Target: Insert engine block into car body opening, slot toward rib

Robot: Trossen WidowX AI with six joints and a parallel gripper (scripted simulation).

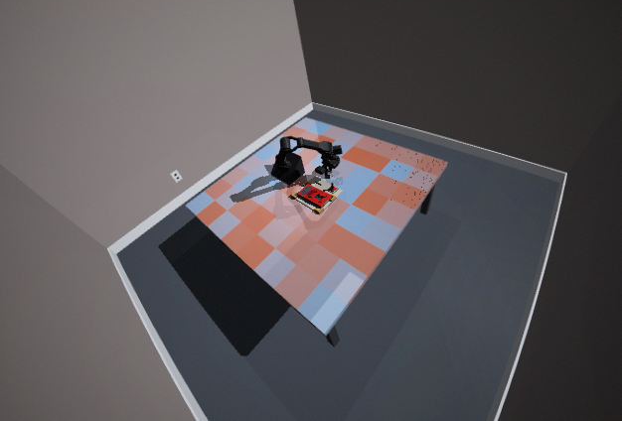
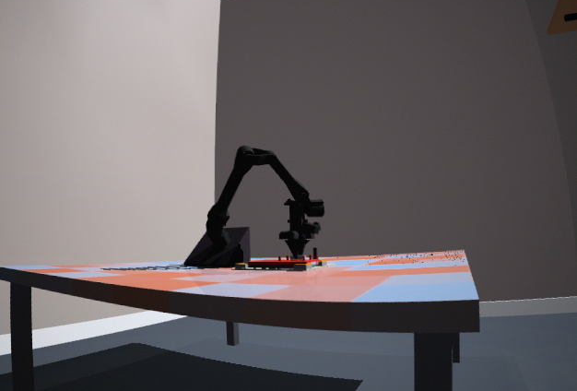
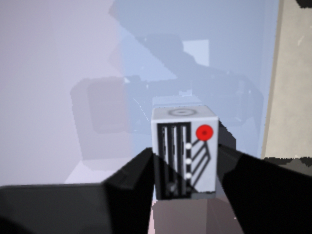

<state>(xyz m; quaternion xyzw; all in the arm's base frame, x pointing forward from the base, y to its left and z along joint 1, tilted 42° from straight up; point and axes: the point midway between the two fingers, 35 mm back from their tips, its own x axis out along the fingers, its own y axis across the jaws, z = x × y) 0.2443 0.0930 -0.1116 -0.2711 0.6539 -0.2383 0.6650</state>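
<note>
Now: the tan board 19 cm to the right of my gripper tip, 6 cm ahead of it and 1 cm below it. Round my gripper tip: engine block 1 cm below.
</note>
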